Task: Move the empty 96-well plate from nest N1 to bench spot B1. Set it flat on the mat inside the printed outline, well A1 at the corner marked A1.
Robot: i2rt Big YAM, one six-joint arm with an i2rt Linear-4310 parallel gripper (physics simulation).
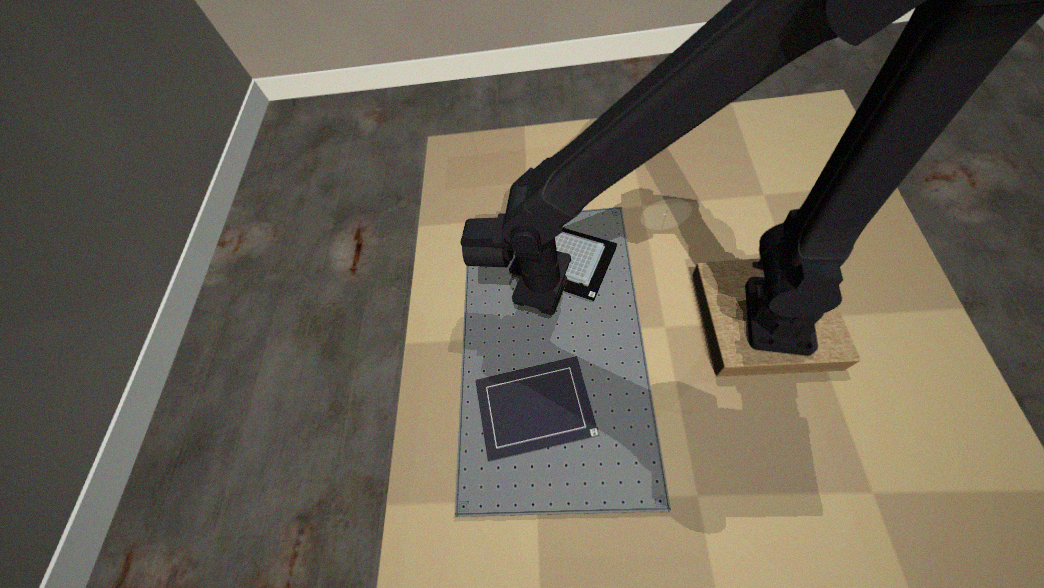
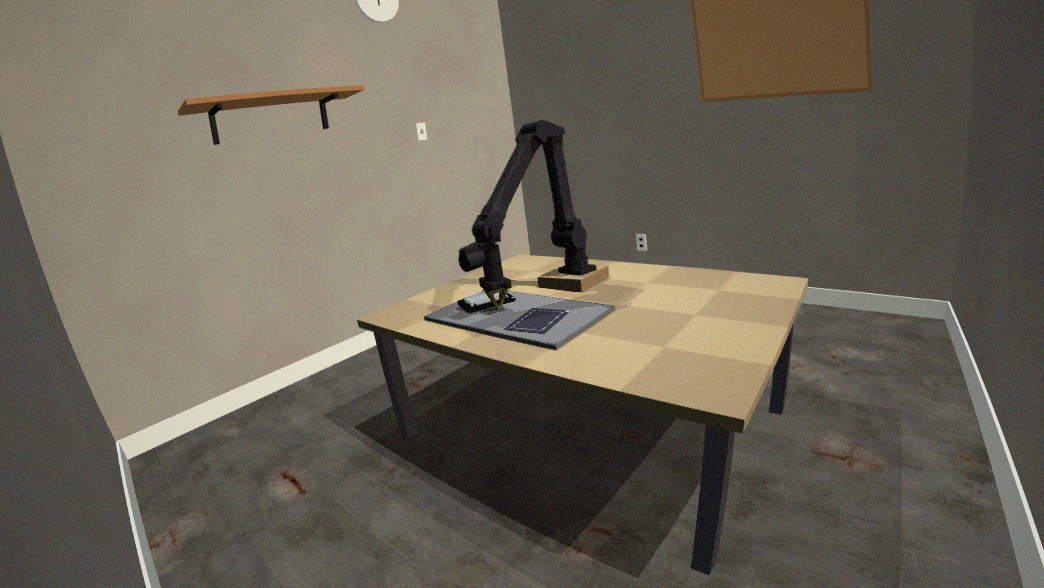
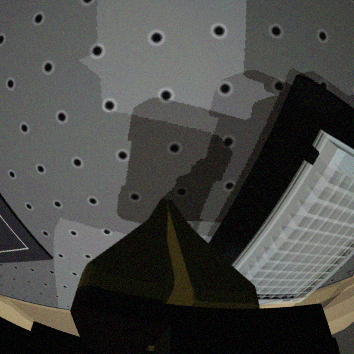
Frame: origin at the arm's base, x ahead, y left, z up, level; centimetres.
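Seen in the pictures: gripper, fingertip midpoint: [image 1: 547, 304] [image 2: 499, 309] [image 3: 163, 207]; arm's base, link origin: [image 1: 777, 316] [image 2: 577, 270].
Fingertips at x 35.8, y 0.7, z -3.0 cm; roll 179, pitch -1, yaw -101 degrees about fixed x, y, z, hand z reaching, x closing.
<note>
Pixels of each thing's top centre, then the offset from my fingertips to it. "pt": a spot on its surface instead. Level surfaces: height alone.
- white 96-well plate, top centre: [image 3: 316, 255] [image 1: 562, 252] [image 2: 485, 294] dy -9.4, dx -1.5, dz +2.7 cm
- black nest N1, top centre: [image 3: 314, 250] [image 1: 562, 253] [image 2: 485, 296] dy -9.4, dx -1.5, dz +2.3 cm
- grey perforated board, top centre: [image 3: 64, 219] [image 1: 550, 338] [image 2: 515, 311] dy +6.2, dx -1.5, dz +0.1 cm
- dark mat B1, surface height: dz +0.3 cm
- small white corner label, surface spot: [image 1: 593, 432] pt dy +20.4, dx -10.0, dz +0.3 cm
- checkered wooden table, surface height: dz -1.2 cm
The white 96-well plate [image 1: 586, 260] [image 3: 309, 225] lies in the black nest N1 [image 1: 600, 284] [image 3: 281, 158] at the far end of the grey perforated board [image 1: 562, 482] [image 2: 562, 333] [image 3: 140, 70]. My gripper [image 1: 536, 303] [image 2: 496, 301] [image 3: 163, 207] is shut and empty. It hangs low over the bare board just left of the nest, beside the plate and not touching it. The dark mat B1 [image 1: 536, 405] [image 2: 538, 320] [image 3: 14, 242] with its white printed outline [image 1: 540, 436] lies nearer the front of the board. A small white corner label [image 1: 593, 432] sits at the mat's front right corner.
The board lies on a checkered wooden table [image 1: 876, 439] [image 2: 694, 350]. The arm's base stands on a wooden block [image 1: 737, 350] [image 2: 576, 280] to the right of the board. The arm's links cross above the nest end of the board.
</note>
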